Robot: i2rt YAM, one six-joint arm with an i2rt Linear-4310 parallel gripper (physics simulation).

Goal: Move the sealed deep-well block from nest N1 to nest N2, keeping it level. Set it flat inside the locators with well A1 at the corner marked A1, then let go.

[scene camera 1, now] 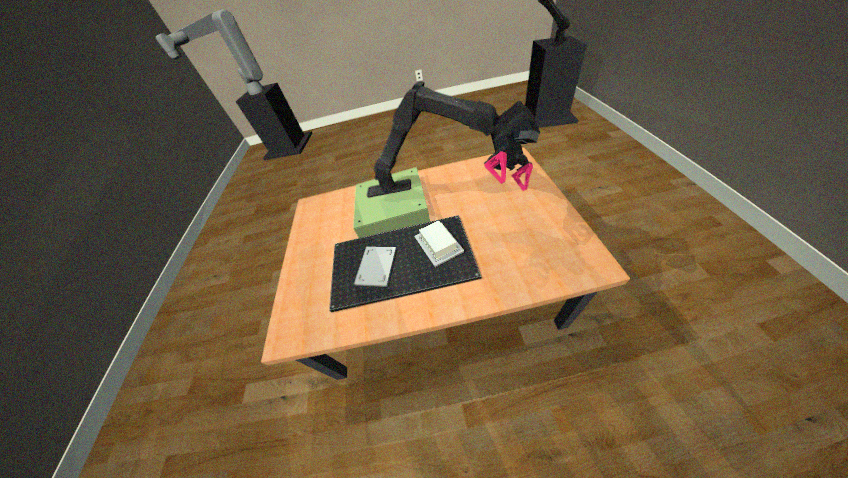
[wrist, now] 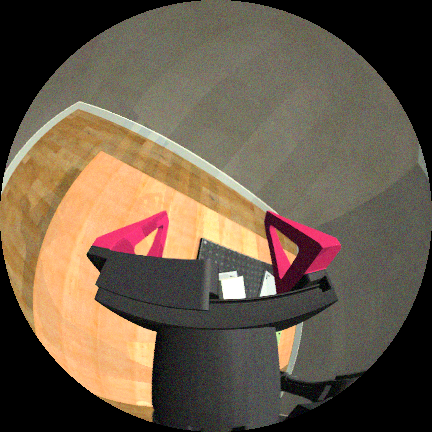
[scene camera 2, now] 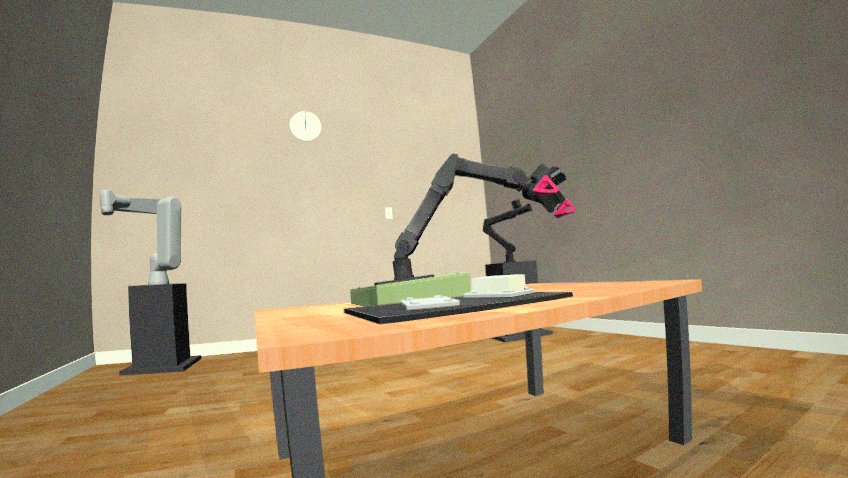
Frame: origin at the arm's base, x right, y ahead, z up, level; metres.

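Seen in the pictures: gripper, between the fingertips: (scene camera 1: 514,186) (wrist: 216,215) (scene camera 2: 566,200); arm's base, origin of its link: (scene camera 1: 389,189).
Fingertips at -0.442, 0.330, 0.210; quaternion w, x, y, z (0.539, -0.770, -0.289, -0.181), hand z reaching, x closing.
Pixels of each thing's top centre, then the offset from my fingertips to it, as dx, dy, dz.
- cream deep-well block, centre of its top: (scene camera 2: 497,276) (wrist: 234,298) (scene camera 1: 436,235) +0.242, -0.030, -0.210
- second pale nest plate, centre of its top: (scene camera 2: 427,298) (scene camera 1: 375,263) (wrist: 270,291) +0.476, +0.041, -0.246
- black perforated board, centre of its top: (scene camera 2: 457,301) (scene camera 1: 399,258) (wrist: 254,293) +0.389, +0.016, -0.263
The white and cream deep-well block (scene camera 1: 438,237) (scene camera 2: 498,283) (wrist: 233,287) sits flat on a pale nest plate (scene camera 1: 438,261) (scene camera 2: 475,293) at the right part of the black board. A second pale nest plate (scene camera 1: 375,266) (scene camera 2: 429,302) (wrist: 268,285) lies at the left part of the board with no block on it; small locators show at its corners. My gripper (scene camera 1: 514,184) (scene camera 2: 561,194) (wrist: 216,215) has pink fingers. It is open and empty, high above the far right of the table, well away from the block. The A1 mark and the well details are too small to tell.
The black perforated board (scene camera 1: 409,280) (scene camera 2: 388,317) lies on the wooden table (scene camera 1: 534,261) (scene camera 2: 475,334). The green base block (scene camera 1: 388,210) (scene camera 2: 415,289) carries my arm, behind the board. Two other arms stand on black pedestals (scene camera 1: 270,118) (scene camera 1: 552,80) beyond the table.
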